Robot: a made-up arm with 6 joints. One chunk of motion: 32 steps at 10 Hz.
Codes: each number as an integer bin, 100 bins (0 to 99) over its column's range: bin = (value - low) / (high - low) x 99, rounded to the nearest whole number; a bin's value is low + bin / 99 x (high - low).
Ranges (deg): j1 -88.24..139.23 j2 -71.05..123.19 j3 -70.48..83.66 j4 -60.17..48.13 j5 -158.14..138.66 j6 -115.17..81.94
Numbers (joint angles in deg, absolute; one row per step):
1: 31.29 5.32 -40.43 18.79 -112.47 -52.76
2: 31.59 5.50 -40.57 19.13 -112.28 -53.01
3: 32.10 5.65 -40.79 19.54 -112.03 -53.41
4: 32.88 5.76 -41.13 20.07 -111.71 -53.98
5: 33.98 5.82 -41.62 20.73 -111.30 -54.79
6: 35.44 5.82 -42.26 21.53 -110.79 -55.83
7: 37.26 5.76 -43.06 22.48 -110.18 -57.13
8: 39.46 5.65 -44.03 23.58 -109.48 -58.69
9: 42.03 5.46 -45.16 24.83 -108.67 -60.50
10: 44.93 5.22 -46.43 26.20 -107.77 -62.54
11: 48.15 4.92 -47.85 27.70 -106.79 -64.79
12: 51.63 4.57 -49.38 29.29 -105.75 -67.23
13: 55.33 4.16 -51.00 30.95 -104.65 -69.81
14: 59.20 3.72 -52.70 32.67 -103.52 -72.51
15: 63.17 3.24 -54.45 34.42 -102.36 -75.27
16: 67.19 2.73 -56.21 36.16 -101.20 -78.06
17: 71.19 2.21 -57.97 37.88 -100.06 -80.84
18: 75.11 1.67 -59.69 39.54 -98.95 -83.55
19: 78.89 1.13 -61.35 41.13 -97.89 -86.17
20: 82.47 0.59 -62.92 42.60 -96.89 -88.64
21: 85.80 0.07 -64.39 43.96 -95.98 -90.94
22: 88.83 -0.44 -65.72 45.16 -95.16 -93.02
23: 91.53 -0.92 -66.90 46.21 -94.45 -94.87
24: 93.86 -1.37 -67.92 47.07 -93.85 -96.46
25: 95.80 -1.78 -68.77 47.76 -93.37 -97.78
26: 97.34 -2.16 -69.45 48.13 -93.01 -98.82
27: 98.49 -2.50 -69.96 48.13 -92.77 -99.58
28: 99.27 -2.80 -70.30 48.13 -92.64 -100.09
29: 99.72 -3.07 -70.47 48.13 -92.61 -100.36
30: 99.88 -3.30 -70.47 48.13 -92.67 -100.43
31: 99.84 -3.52 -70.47 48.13 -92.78 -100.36
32: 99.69 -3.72 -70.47 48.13 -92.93 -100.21
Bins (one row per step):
1: 52 39 19 72 15 31
2: 52 39 19 72 15 31
3: 52 39 19 73 15 31
4: 53 39 19 73 15 31
5: 53 39 19 74 16 30
6: 54 39 18 75 16 30
7: 55 39 18 76 16 29
8: 56 39 17 77 16 28
9: 57 39 16 78 17 27
10: 58 39 15 79 17 26
11: 59 39 15 80 17 25
12: 61 39 14 82 17 24
13: 62 38 13 83 18 23
14: 64 38 11 85 18 21
15: 66 38 10 86 19 20
16: 68 38 9 88 19 19
17: 69 37 8 90 19 17
18: 71 37 7 91 20 16
19: 73 37 6 93 20 15
20: 74 37 5 94 20 13
21: 76 36 4 95 21 12
22: 77 36 3 96 21 11
23: 78 36 2 97 21 10
24: 79 36 2 98 21 9
25: 80 35 1 99 22 9
26: 81 35 1 99 22 8
27: 81 35 0 99 22 8
28: 82 35 0 99 22 8
29: 82 35 0 99 22 7
30: 82 35 0 99 22 7
31: 82 34 0 99 22 7
32: 82 34 0 99 22 8

